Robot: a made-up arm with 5 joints.
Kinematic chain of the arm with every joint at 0, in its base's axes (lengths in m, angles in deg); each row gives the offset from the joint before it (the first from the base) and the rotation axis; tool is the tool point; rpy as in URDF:
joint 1: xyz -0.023 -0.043 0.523 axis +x
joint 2: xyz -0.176 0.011 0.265 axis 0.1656 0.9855 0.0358
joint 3: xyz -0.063 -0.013 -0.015 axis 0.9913 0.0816 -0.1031
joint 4: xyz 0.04 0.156 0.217 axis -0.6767 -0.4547 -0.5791
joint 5: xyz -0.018 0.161 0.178 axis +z
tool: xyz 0.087 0.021 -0.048 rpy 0 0 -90
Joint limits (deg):
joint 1: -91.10..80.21
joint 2: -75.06..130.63
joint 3: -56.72..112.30
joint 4: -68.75..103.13
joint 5: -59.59..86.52
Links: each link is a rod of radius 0.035 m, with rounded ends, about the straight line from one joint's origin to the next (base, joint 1, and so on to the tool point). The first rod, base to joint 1, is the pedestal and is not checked.
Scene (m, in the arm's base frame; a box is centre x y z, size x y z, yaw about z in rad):
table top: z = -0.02
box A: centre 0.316 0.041 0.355 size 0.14 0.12 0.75 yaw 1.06
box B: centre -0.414 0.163 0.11 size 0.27 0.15 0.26 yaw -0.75
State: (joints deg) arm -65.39 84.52 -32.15 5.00 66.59
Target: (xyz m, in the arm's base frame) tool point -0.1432 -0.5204 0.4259
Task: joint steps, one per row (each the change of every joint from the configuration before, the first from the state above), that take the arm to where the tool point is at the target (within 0.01 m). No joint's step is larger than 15 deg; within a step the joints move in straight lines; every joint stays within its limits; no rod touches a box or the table.
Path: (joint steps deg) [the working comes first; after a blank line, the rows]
Joints at the target: 15.78 129.76 97.19 -42.80 67.87
Straight joint move there: touches box A.

1: 8.81 -0.66 14.10 -5.64 1.16
2: 8.81 -0.67 14.11 -5.65 1.15
3: 8.81 -0.66 14.10 -5.64 1.16
4: 8.80 -0.67 14.11 -5.64 1.15
5: 8.81 -0.66 14.10 -5.65 1.16
6: 9.28 12.14 14.71 -4.89 -1.13
7: 9.29 12.14 14.70 -4.90 -1.12
8: 9.28 12.14 14.70 -4.89 -1.13
9: 9.28 12.14 14.71 -4.90 -1.12

